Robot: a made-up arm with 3 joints.
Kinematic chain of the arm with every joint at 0, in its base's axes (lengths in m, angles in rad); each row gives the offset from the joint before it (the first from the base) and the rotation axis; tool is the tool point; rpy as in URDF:
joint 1: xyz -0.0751 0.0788 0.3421 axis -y
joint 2: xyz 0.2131 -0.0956 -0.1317 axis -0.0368 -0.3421 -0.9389
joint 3: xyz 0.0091 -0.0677 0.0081 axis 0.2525 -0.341 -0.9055
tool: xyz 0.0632 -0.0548 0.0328 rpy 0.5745 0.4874 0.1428
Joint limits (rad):
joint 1: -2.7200..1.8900
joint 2: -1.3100..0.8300
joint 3: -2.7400..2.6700
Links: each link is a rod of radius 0.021 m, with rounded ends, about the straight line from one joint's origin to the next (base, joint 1, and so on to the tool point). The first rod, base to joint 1, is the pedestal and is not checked.
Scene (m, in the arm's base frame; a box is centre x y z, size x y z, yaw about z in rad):
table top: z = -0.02
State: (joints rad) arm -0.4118 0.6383 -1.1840
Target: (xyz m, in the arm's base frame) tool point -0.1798 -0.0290 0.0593
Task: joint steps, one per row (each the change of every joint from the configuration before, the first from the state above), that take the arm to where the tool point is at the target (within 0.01 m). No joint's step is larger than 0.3 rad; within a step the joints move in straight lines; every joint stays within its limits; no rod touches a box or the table.
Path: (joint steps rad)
1: -0.2602 -0.0704 -0.1550
2: -0.2601 -0.0705 -0.1550
3: -0.2602 -0.0704 -0.1550
4: -0.2602 -0.0704 -0.1550

